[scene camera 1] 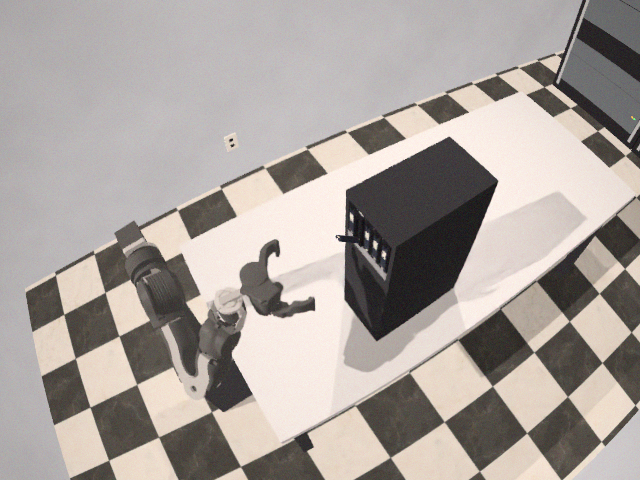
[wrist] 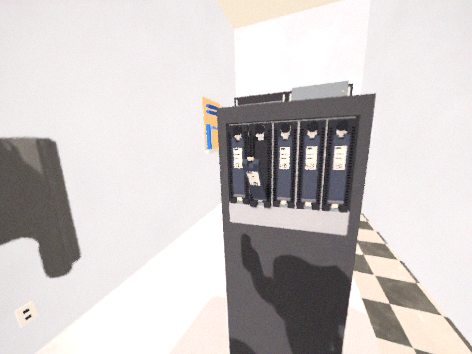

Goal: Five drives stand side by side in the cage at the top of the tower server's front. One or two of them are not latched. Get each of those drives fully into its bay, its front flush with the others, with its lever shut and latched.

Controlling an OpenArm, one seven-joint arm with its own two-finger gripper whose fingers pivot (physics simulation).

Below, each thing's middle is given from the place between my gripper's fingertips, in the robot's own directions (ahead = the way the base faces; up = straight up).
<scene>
The drive cage (wrist: 332,222) lies 27 cm ahead of my hand, 2 cm to the right of it and 2 cm below it. Also, from my hand: black tower server (scene camera 1: 429,207) (34 cm ahead, 20 cm below, 2 cm to the right); pedestal (scene camera 1: 234,389) (97 cm below, 31 cm to the left, 27 cm behind).
</scene>
